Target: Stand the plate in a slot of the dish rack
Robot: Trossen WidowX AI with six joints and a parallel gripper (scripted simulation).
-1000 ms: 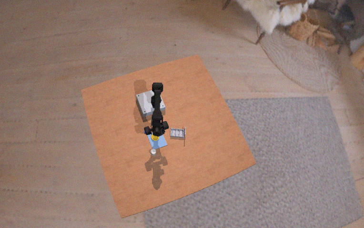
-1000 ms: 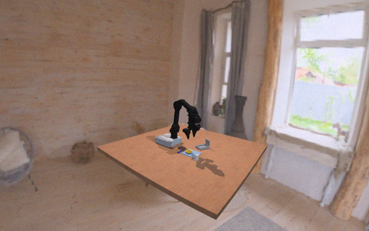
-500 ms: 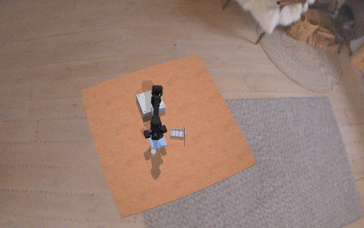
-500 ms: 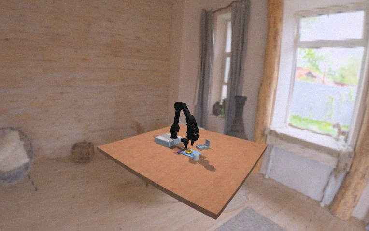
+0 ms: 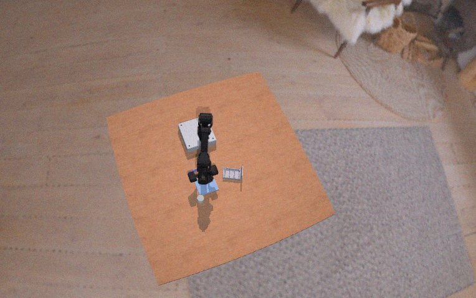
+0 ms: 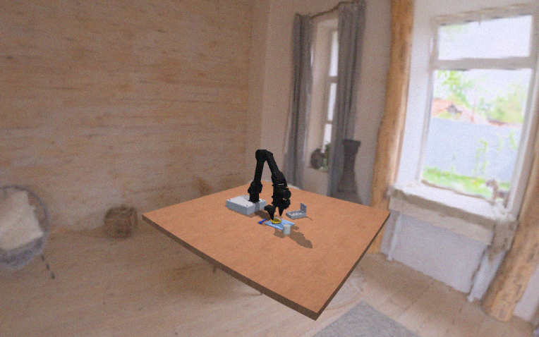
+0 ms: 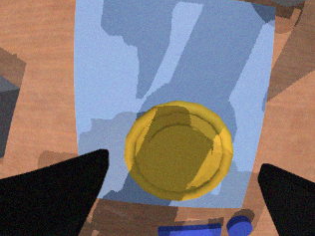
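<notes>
Right now my gripper tip is 2 cm above the yellow plate. From my gripper tip the other things lie so: blue spoon: 8 cm behind, 4 cm to the right, 4 cm below; light blue mat: 4 cm below, 2 cm ahead, 1 cm to the left; white cup: 12 cm ahead, 6 cm to the right, 2 cm below.
</notes>
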